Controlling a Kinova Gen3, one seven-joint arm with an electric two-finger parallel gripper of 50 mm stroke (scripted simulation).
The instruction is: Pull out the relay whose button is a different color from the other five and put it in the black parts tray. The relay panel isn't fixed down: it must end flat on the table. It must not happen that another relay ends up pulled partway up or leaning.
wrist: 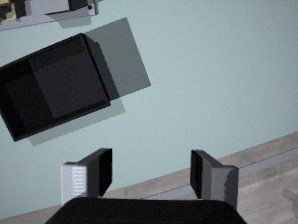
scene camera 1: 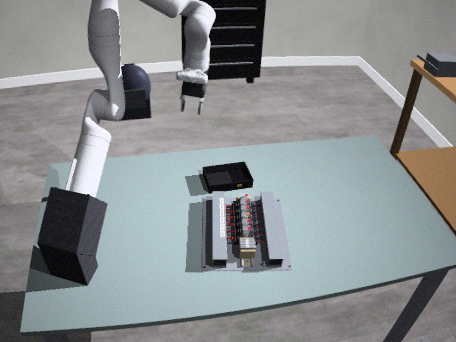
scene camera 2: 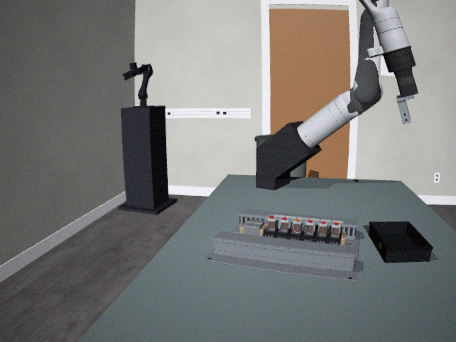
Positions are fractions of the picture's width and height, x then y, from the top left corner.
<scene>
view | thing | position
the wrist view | gripper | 0.51,0.74
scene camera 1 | black parts tray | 0.51,0.52
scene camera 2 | gripper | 0.89,0.36
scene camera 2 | black parts tray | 0.91,0.72
</scene>
